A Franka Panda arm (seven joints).
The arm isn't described. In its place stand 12 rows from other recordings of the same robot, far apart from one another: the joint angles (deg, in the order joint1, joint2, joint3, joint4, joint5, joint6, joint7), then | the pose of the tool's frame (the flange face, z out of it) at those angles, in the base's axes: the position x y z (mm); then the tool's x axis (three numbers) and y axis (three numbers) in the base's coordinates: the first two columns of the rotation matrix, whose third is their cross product.
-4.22, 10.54, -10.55, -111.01, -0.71, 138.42, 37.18 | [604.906 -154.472 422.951 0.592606 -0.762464 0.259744 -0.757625 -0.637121 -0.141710]
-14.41, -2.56, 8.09, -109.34, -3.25, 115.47, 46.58 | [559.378 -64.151 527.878 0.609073 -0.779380 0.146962 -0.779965 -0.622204 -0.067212]
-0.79, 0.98, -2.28, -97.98, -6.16, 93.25, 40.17 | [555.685 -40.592 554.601 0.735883 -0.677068 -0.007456 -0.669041 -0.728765 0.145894]
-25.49, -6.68, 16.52, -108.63, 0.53, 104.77, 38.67 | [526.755 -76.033 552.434 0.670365 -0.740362 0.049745 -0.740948 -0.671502 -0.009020]
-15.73, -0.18, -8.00, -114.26, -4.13, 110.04, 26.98 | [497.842 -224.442 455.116 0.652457 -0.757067 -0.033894 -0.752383 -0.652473 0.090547]
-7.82, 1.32, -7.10, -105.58, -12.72, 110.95, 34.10 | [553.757 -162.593 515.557 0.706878 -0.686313 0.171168 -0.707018 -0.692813 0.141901]
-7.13, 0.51, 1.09, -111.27, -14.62, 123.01, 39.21 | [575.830 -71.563 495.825 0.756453 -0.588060 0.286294 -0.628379 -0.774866 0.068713]
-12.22, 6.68, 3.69, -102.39, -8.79, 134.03, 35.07 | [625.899 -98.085 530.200 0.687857 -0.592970 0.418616 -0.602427 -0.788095 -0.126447]
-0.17, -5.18, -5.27, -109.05, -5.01, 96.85, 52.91 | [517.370 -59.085 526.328 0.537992 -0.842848 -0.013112 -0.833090 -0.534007 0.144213]
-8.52, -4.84, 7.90, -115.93, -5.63, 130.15, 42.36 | [561.780 -6.630 520.915 0.714555 -0.628390 0.307469 -0.618905 -0.772721 -0.140920]
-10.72, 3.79, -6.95, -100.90, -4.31, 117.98, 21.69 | [576.516 -185.934 541.840 0.766772 -0.594394 0.242398 -0.610743 -0.791771 -0.009587]
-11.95, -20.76, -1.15, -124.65, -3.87, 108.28, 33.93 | [440.559 -108.596 545.773 0.692964 -0.714604 0.095611 -0.718286 -0.695721 0.006087]
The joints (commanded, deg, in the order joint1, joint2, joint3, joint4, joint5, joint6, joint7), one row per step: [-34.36 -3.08 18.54 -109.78 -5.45 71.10 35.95]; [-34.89 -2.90 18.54 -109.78 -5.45 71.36 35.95]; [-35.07 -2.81 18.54 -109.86 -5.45 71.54 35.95]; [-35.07 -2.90 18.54 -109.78 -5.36 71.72 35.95]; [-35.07 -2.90 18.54 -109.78 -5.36 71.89 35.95]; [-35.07 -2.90 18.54 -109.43 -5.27 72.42 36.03]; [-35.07 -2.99 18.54 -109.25 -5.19 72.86 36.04]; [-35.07 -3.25 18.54 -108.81 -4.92 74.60 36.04]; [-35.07 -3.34 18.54 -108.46 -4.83 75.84 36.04]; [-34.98 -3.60 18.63 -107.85 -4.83 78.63 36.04]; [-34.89 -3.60 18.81 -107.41 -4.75 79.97 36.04]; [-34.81 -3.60 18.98 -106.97 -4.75 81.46 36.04]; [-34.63 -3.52 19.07 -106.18 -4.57 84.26 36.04]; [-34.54 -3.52 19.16 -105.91 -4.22 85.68 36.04]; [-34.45 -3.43 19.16 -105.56 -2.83 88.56 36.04]
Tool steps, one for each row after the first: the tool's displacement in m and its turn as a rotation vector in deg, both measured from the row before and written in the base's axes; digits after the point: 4 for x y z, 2 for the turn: [-0.0003 -0.0045 -0.0014 0.04 -0.10 -0.50]; [-0.0001 -0.0016 -0.0012 0.03 -0.02 -0.16]; [0.0005 0.0002 0.0013 -0.04 -0.35 -0.01]; [0.0004 -0.0001 0.0000 -0.04 -0.16 0.02]; [0.0023 -0.0004 0.0025 -0.20 -0.86 -0.03]; [0.0014 -0.0001 0.0021 -0.15 -0.69 0.02]; [0.0048 -0.0004 0.0056 -0.48 -2.38 0.11]; [0.0037 -0.0006 0.0037 -0.39 -1.62 0.11]; [0.0078 -0.0001 0.0079 -1.06 -3.47 0.47]; [0.0049 0.0014 0.0040 -0.40 -1.73 0.39]; [0.0051 0.0011 0.0043 -0.51 -1.85 0.41]; [0.0091 0.0007 0.0075 -0.71 -3.44 0.52]; [0.0044 0.0014 0.0033 -0.10 -1.72 0.24]; [0.0081 0.0017 0.0046 0.54 -3.41 0.03]
